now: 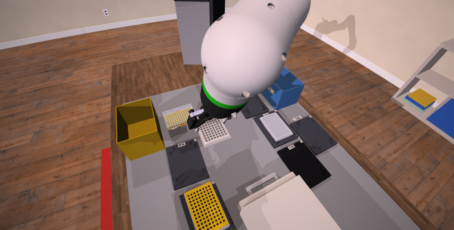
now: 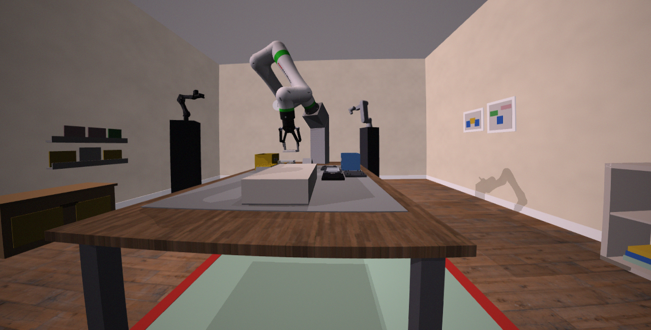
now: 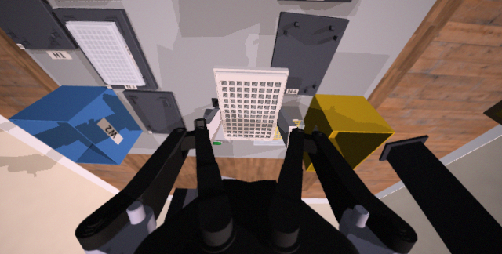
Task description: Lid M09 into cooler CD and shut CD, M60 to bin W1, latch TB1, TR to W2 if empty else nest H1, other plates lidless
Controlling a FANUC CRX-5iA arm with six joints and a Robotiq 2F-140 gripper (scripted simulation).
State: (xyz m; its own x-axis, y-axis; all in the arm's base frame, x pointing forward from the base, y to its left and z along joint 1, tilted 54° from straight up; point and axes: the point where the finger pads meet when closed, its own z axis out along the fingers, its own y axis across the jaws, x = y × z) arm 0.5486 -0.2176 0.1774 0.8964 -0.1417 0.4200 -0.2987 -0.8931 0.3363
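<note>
My hand is 130 mm short of the yellow tip rack TR, 170 mm to the left of it and 120 mm above it. From my hand the other things lie so: white assay plate: 20 mm below; then nest N4: 30 mm behind, 100 mm to the right, 160 mm below; then green key DONE: 150 mm behind, 160 mm to the left, 100 mm below.
</note>
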